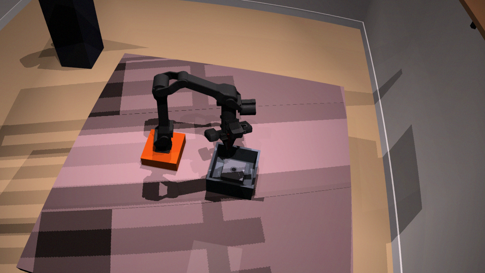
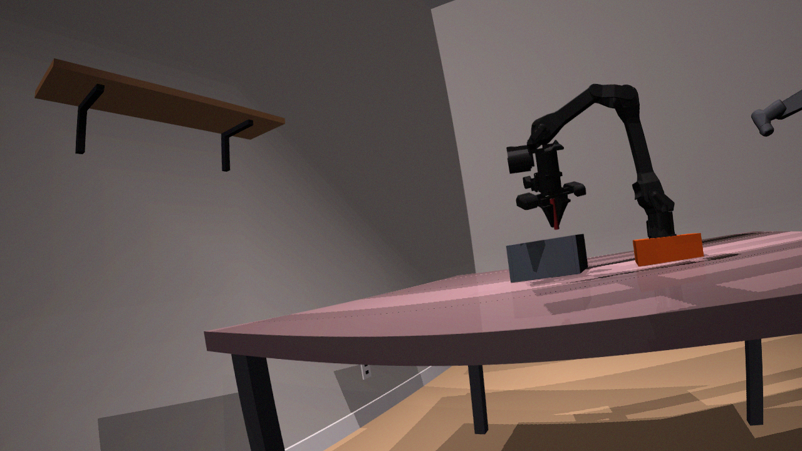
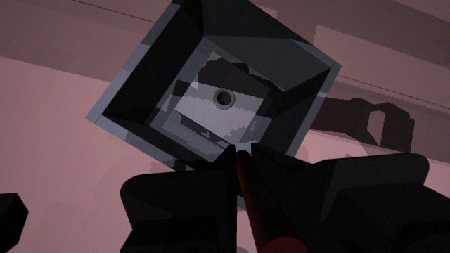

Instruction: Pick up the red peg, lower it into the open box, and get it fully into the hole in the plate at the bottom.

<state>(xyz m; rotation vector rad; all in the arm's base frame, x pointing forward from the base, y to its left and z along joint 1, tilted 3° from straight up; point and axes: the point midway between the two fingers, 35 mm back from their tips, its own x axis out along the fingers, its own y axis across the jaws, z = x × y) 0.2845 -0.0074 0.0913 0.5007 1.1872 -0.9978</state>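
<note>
Now: gripper tip 3 cm short of the grey plate, 5 cm to the left of it and 8 cm above it. Also, from my gripper tip: red peg (1 cm behind, 2 cm to the left, 3 cm above); grey box (3 cm ahead, 5 cm to the right, 10 cm below).
</note>
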